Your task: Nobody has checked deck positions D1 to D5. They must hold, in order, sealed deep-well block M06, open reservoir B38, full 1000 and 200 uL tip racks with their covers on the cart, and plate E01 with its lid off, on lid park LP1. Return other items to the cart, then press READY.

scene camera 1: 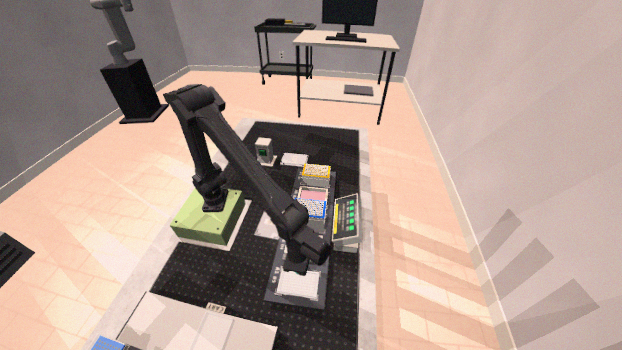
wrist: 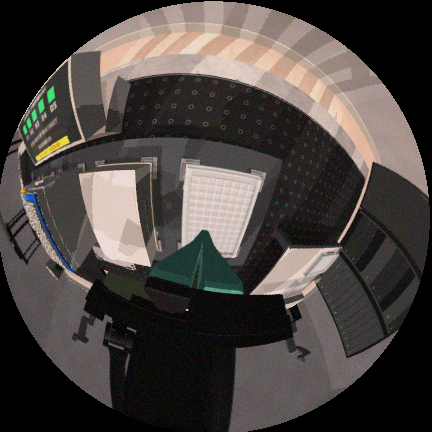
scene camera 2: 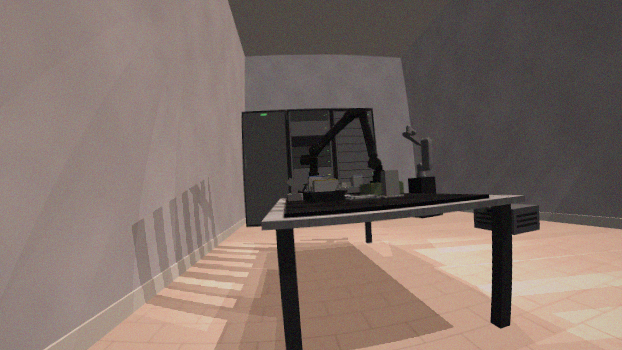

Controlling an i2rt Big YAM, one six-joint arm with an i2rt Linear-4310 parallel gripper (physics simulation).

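Where they show: gripper, fingertip midpoint: (scene camera 1: 299, 273) (wrist: 203, 234); arm's base, origin of the base link: (scene camera 1: 216, 200) (scene camera 2: 379, 182).
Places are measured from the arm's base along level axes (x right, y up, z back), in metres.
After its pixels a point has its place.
Note:
My gripper (wrist: 203, 234) {y 0.010, x 0.326, z -0.354 m} has its two green fingertips pressed together, shut and empty, over the near edge of the gridded white plate (scene camera 1: 298, 286) {y -0.019, x 0.356, z -0.351 m} (wrist: 222, 207) {y -0.018, x 0.349, z -0.369 m} on the end deck position; I cannot tell if its lid is on. Beside it stands a white-topped block (wrist: 112, 215) {y 0.014, x 0.228, z -0.385 m}, mostly hidden by the arm in scene camera 1. Further along the deck stand a blue-rimmed tip rack (scene camera 1: 313, 208) {y 0.067, x 0.104, z -0.409 m}, an open reservoir with pink contents (scene camera 1: 314, 194) {y -0.015, x -0.041, z -0.422 m} and a yellow-rimmed tip rack (scene camera 1: 316, 171) {y 0.037, x -0.135, z -0.434 m}. A flat white item (scene camera 1: 295, 159) {y -0.058, x -0.341, z -0.333 m} lies behind the row. The fingertips are hidden in scene camera 1.
A status panel (scene camera 1: 346, 217) {y 0.041, x 0.130, z -0.532 m} (wrist: 52, 120) with green lamps stands right of the deck. A small device with a green face (scene camera 1: 264, 150) {y 0.017, x -0.319, z -0.174 m} stands at the back. The light cart surface (scene camera 1: 170, 320) {y -0.016, x 0.459, z 0.033 m} (wrist: 295, 265) {y -0.016, x 0.532, z -0.213 m} is at the front left, with a blue item (scene camera 1: 109, 344) {y 0.078, x 0.542, z 0.124 m} at its edge.

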